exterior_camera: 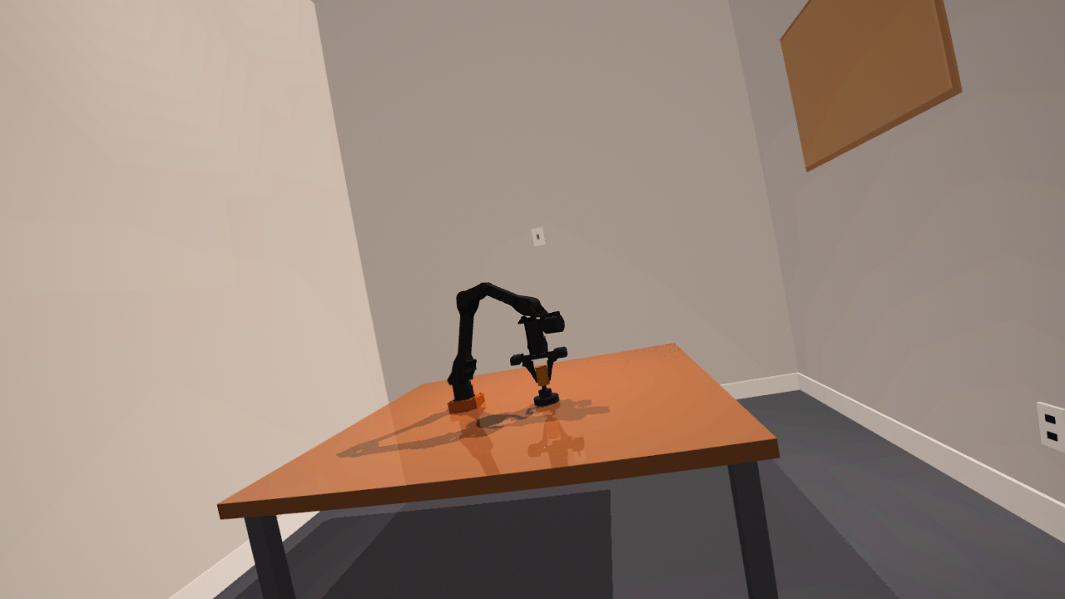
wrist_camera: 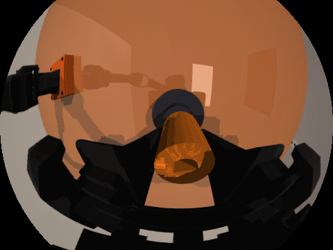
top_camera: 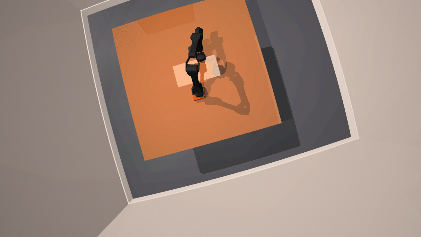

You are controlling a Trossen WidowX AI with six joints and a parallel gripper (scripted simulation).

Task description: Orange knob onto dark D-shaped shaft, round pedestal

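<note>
Right now my gripper tip is 2 cm below the orange knob. From my gripper tip the other things lie so: dark round pedestal (4 cm below).
</note>
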